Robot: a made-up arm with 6 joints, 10 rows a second.
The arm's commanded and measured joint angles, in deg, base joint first. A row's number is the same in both.
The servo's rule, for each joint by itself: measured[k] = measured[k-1] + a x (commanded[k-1-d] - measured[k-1]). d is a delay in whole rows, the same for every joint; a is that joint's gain. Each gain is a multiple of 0.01, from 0.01 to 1. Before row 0 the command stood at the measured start. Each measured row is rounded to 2 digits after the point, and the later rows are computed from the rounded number. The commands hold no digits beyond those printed.
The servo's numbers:
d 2
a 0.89 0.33 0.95 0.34 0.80 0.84
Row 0, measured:
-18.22 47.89 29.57 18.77 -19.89 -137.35
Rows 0 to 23, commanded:
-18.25 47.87 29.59 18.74 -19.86 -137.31
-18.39 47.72 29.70 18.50 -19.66 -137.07
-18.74 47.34 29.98 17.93 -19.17 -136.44
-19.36 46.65 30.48 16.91 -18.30 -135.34
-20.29 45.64 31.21 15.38 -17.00 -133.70
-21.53 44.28 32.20 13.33 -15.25 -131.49
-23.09 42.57 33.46 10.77 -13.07 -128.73
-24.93 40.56 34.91 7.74 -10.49 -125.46
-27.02 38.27 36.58 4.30 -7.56 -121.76
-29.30 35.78 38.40 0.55 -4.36 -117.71
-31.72 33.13 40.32 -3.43 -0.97 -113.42
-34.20 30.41 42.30 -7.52 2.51 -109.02
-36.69 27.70 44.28 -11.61 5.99 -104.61
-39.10 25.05 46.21 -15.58 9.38 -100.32
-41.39 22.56 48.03 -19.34 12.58 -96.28
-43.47 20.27 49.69 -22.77 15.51 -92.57
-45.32 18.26 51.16 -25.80 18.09 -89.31
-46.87 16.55 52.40 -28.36 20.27 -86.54
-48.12 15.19 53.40 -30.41 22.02 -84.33
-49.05 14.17 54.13 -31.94 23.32 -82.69
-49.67 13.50 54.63 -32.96 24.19 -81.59
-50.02 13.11 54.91 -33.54 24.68 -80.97
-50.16 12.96 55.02 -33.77 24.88 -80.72
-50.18 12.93 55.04 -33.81 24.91 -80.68
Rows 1 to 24, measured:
-18.22 47.89 29.57 18.77 -19.89 -137.35
-18.22 47.89 29.57 18.77 -19.89 -137.35
-18.25 47.88 29.59 18.76 -19.87 -137.32
-18.37 47.83 29.69 18.67 -19.70 -137.11
-18.70 47.67 29.97 18.42 -19.28 -136.55
-19.29 47.33 30.45 17.91 -18.50 -135.53
-20.18 46.77 31.17 17.05 -17.30 -133.99
-21.38 45.95 32.15 15.79 -15.66 -131.89
-22.90 44.83 33.39 14.08 -13.59 -129.24
-24.71 43.42 34.83 11.92 -11.11 -126.06
-26.77 41.72 36.49 9.33 -8.27 -122.45
-29.02 39.76 38.30 6.34 -5.14 -118.47
-31.42 37.57 40.22 3.02 -1.80 -114.23
-33.89 35.21 42.20 -0.56 1.65 -109.85
-36.38 32.73 44.18 -4.32 5.12 -105.45
-38.80 30.20 46.11 -8.15 8.53 -101.14
-41.11 27.68 47.93 -11.95 11.77 -97.06
-43.21 25.23 49.60 -15.63 14.76 -93.29
-45.09 22.93 51.08 -19.09 17.42 -89.95
-46.67 20.82 52.33 -22.24 19.70 -87.09
-47.96 18.96 53.35 -25.02 21.56 -84.77
-48.93 17.38 54.09 -27.37 22.97 -83.02
-49.59 16.10 54.60 -29.27 23.95 -81.82
-49.97 15.11 54.89 -30.72 24.53 -81.11

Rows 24 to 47, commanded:
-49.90 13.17 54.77 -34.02 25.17 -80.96
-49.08 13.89 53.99 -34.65 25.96 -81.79
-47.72 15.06 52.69 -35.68 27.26 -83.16
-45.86 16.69 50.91 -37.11 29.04 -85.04
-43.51 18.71 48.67 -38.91 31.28 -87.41
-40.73 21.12 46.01 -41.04 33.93 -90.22
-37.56 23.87 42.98 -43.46 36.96 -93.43
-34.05 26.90 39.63 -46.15 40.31 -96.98
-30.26 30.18 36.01 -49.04 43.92 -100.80
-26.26 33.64 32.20 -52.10 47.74 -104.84
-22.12 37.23 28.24 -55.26 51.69 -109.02
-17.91 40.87 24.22 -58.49 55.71 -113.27
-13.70 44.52 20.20 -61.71 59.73 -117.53
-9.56 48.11 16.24 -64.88 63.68 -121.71
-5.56 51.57 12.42 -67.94 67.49 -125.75
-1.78 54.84 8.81 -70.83 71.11 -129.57
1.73 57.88 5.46 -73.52 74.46 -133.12
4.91 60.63 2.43 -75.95 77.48 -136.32
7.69 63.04 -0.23 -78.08 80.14 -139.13
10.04 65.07 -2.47 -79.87 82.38 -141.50
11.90 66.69 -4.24 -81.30 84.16 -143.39
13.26 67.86 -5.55 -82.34 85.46 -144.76
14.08 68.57 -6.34 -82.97 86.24 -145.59
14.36 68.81 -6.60 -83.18 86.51 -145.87
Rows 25 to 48, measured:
-50.14 14.40 55.01 -31.76 24.81 -80.78
-50.18 13.91 55.04 -32.46 24.89 -80.70
-49.93 13.67 54.78 -32.99 25.11 -80.92
-49.17 13.74 54.03 -33.55 25.79 -81.65
-47.88 14.18 52.76 -34.27 26.97 -82.92
-46.08 15.01 51.00 -35.24 28.63 -84.70
-43.79 16.23 48.79 -36.49 30.75 -86.98
-41.07 17.84 46.15 -38.04 33.29 -89.70
-37.95 19.83 43.14 -39.88 36.23 -92.83
-34.48 22.16 39.81 -42.01 39.49 -96.32
-30.72 24.81 36.20 -44.40 43.03 -100.08
-26.75 27.72 32.40 -47.02 46.80 -104.08
-22.63 30.86 28.45 -49.82 50.71 -108.23
-18.43 34.16 24.43 -52.77 54.71 -112.46
-14.22 37.58 20.41 -55.81 58.73 -116.72
-10.07 41.05 16.45 -58.89 62.69 -120.91
-6.06 44.52 12.62 -61.97 66.53 -124.98
-2.25 47.93 9.00 -64.98 70.19 -128.84
1.29 51.21 5.64 -67.88 73.61 -132.44
4.51 54.32 2.59 -70.62 76.71 -135.70
7.34 57.20 -0.09 -73.16 79.45 -138.58
9.74 59.80 -2.35 -75.44 81.79 -141.03
11.66 62.07 -4.15 -77.43 83.69 -143.01
13.08 63.98 -5.48 -79.10 85.11 -144.48

